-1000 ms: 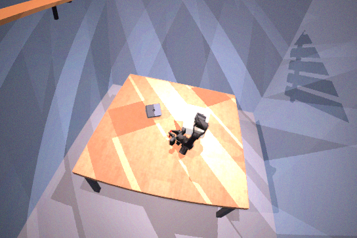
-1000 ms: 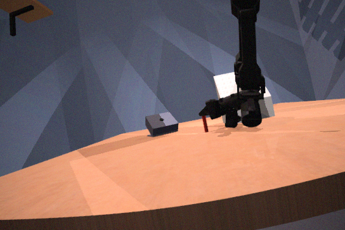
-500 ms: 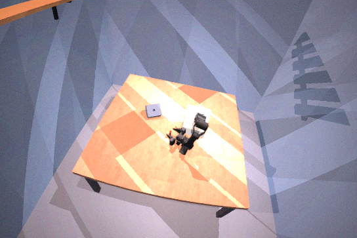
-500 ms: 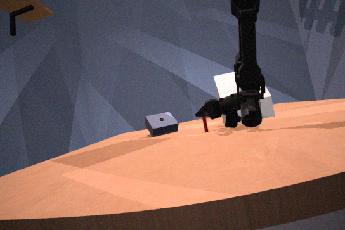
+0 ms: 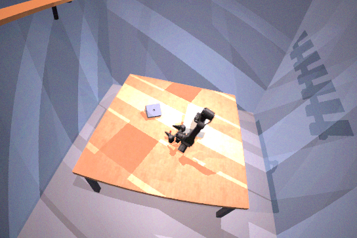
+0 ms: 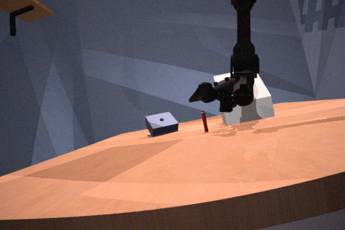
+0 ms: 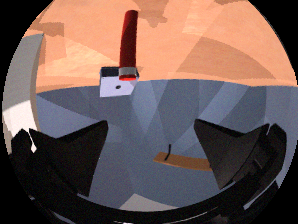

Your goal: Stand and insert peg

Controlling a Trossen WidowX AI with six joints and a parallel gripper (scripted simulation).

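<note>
My gripper tip is 6 cm above the red peg, 2 cm past it and 1 cm to the left of it. The rest, counted from my gripper tip: blue-grey sloped panel: 22 cm to the right, 19 cm ahead, 7 cm below.
</note>
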